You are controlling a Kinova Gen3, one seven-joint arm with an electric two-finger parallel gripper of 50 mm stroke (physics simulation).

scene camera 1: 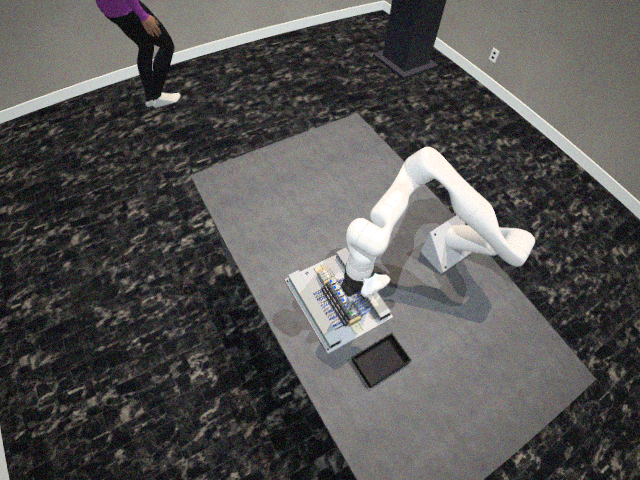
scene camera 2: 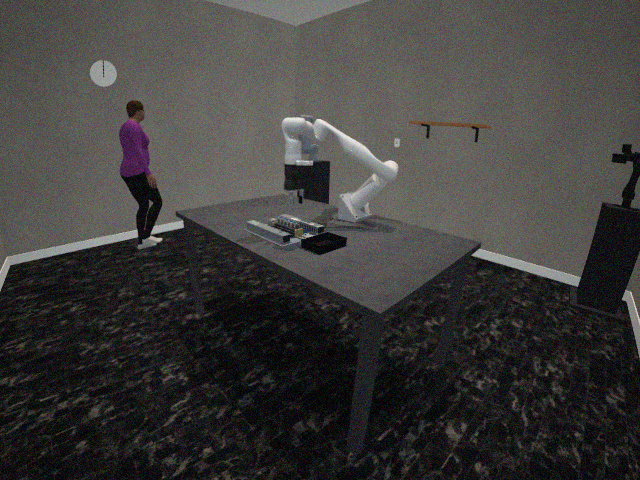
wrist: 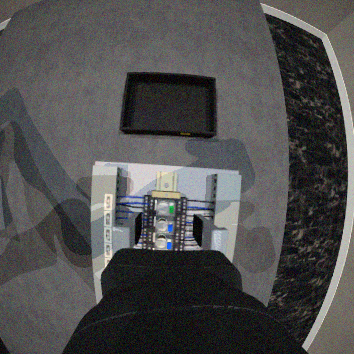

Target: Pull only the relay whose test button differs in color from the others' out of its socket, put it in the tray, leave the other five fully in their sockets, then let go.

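Places are measured from the arm's base along level axes (x left, y back, z up), in millimetres.
Pixels of known places: gripper, between the fingertips: (scene camera 1: 356, 301) (scene camera 2: 296, 204) (wrist: 167, 223); arm's base, origin of its link: (scene camera 1: 454, 236) (scene camera 2: 356, 202).
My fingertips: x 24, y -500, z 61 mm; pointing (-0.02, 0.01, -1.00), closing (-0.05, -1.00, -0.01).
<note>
For each thing: its top centre in the pictures, then the offset to it from my fingertips. Level surfaces: height alone.
- relay with the green test button, centre of its top: (wrist: 165, 208) (scene camera 1: 353, 311) dx +2, dy +0, dz -83 mm
- black tray, centre of its top: (wrist: 169, 99) (scene camera 1: 382, 358) (scene camera 2: 324, 238) dx +179, dy -7, dz -118 mm
- light panel, centre of its top: (wrist: 162, 253) (scene camera 1: 337, 297) (scene camera 2: 284, 230) dx -90, dy +7, dz -142 mm
- grey table, height of its surface: dz -153 mm
The relay with the green test button (wrist: 164, 208) sits in the end socket of the row, nearest the tray, in the wrist view; its green button (scene camera 1: 352, 312) also shows in scene camera 1. Two relays with blue buttons, one (wrist: 162, 225) next to it and another (wrist: 162, 242) beyond, sit in their sockets. The other relays are hidden by the gripper body in the wrist view. The black tray (scene camera 1: 369, 382) (scene camera 2: 324, 250) (wrist: 170, 133) stands beside the panel with no relay in it. My gripper (scene camera 2: 295, 197) (wrist: 167, 223) is open and empty, above the row, its fingers either side of the blue-button relays.
The relay row stands on a light panel (scene camera 1: 310, 279) (wrist: 137, 170) between two grey wire ducts (wrist: 227, 200) (wrist: 104, 185). Blue wires run from both sides of the sockets. The panel lies on the grey table (scene camera 1: 279, 201) (scene camera 2: 392, 258). A person (scene camera 1: 155, 56) (scene camera 2: 135, 155) stands beyond the table.
</note>
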